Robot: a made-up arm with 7 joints.
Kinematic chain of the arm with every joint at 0, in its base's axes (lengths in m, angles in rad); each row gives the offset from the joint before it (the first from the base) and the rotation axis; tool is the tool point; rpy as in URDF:
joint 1: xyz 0 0 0.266 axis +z
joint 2: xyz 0 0 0 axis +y
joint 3: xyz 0 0 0.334 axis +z
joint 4: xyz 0.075 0 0 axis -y
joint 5: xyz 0.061 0 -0.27 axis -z
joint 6: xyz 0 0 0 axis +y
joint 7: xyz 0.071 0 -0.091 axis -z
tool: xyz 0 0 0 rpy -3.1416 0 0
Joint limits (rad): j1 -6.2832..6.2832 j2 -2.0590..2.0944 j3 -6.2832..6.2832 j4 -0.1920..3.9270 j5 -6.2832..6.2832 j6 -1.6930..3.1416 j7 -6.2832..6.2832
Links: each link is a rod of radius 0.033 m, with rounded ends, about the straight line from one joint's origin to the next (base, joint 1, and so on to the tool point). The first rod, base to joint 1, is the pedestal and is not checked.
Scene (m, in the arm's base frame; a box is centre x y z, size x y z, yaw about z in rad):
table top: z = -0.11
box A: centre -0.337 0.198 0 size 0.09 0.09 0.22 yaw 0.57
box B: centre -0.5 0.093 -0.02 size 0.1 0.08 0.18 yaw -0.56
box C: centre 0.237 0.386 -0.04 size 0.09 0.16 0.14 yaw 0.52
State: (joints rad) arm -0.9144 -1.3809 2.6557 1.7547 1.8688 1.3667 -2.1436
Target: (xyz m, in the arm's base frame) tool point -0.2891 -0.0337 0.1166
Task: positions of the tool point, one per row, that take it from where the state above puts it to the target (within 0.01 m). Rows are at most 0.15 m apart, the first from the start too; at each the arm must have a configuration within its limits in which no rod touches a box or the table.
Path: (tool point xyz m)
1: -0.2768 0.4602 0.0269
2: -0.3171 0.3877 0.0935
3: -0.3404 0.2981 0.1632
4: -0.3370 0.1980 0.2289
5: -0.3349 0.0785 0.1581
6: -0.2891 -0.0337 0.1166

